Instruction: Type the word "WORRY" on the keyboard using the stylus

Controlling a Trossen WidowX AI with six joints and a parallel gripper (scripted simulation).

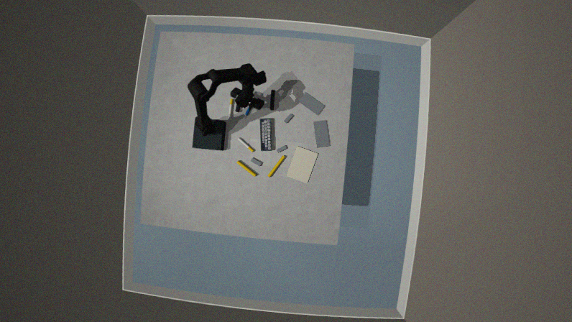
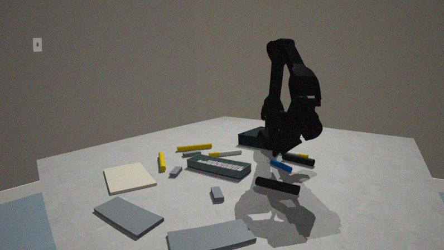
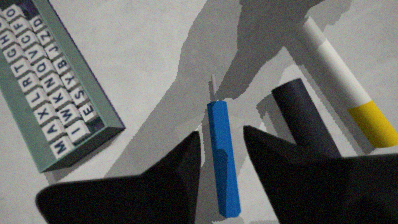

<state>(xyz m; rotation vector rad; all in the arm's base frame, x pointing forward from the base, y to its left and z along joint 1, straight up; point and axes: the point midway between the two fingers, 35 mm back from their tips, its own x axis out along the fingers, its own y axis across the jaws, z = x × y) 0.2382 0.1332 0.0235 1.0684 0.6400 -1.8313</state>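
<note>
Right now my gripper tip is 1 cm past the blue stylus, 1 cm to the left of it and 3 cm above it. From my gripper tip the other things lie so: cream notepad 32 cm ahead, 34 cm to the right, 3 cm below.
</note>
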